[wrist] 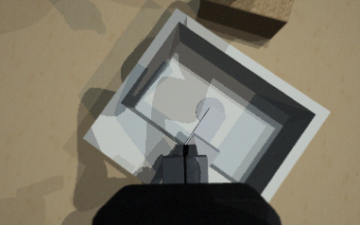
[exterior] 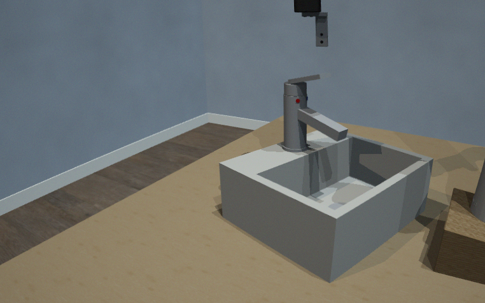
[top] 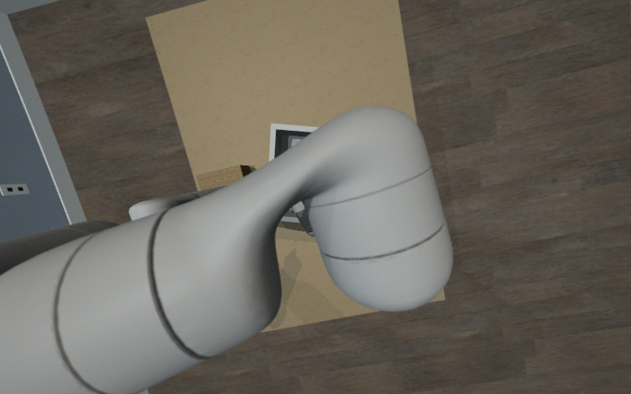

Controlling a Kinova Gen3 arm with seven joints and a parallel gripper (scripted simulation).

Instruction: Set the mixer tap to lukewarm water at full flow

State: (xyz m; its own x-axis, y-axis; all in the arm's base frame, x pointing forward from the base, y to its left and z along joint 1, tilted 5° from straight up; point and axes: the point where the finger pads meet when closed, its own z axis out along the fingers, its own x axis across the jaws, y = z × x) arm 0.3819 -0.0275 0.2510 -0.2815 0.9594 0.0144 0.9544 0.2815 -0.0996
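Now: the flat lever 20 mm ahead of my hand and 80 mm below it. From my hand the other things lie so: grey square sink: 50 mm behind, 30 mm to the left, 320 mm below; then grey mixer tap: 40 mm ahead, 130 mm below.
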